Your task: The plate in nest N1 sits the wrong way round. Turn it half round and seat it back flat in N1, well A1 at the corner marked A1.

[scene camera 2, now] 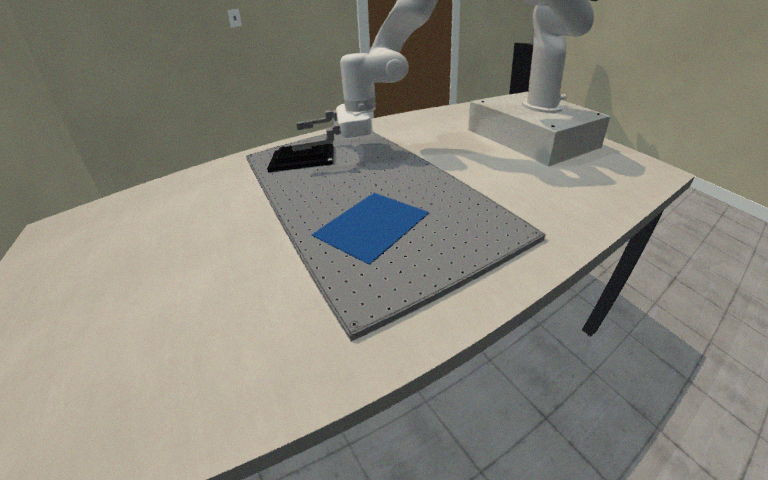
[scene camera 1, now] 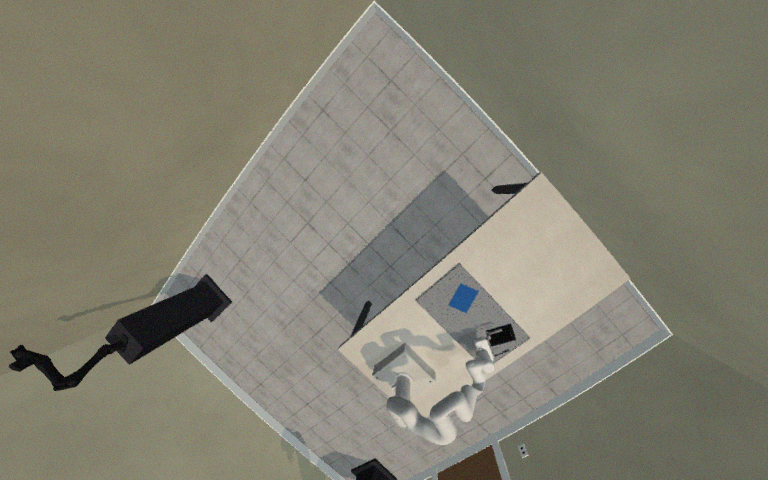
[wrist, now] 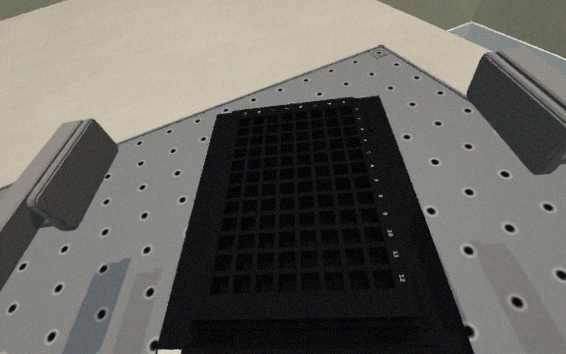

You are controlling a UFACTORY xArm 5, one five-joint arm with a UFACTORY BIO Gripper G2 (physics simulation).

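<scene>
The black plate (wrist: pixel 300 200) (scene camera 2: pixel 308 155) (scene camera 1: pixel 501 337) lies in the black nest (wrist: pixel 192 240) (scene camera 2: pixel 283 166) on the grey perforated board. In the wrist view its numbers run down the right side, with 12 nearest and the low numbers far away; the letters along the far edge are too small to read. Part of a white tag (wrist: pixel 169 351) shows at the nest's near left corner. My gripper (wrist: pixel 296 144) (scene camera 2: pixel 300 136) is wide open and empty. In the wrist view its fingers stand left and right of the plate, with a gap on each side.
A blue sheet (scene camera 1: pixel 463 298) (scene camera 2: pixel 370 227) lies on the perforated board (scene camera 1: pixel 441 283) (scene camera 2: pixel 453 249), apart from the nest. The arm's base stands on a grey block (scene camera 2: pixel 509 129) on the pale table (scene camera 2: pixel 141 316). One board corner shows behind the nest in the wrist view.
</scene>
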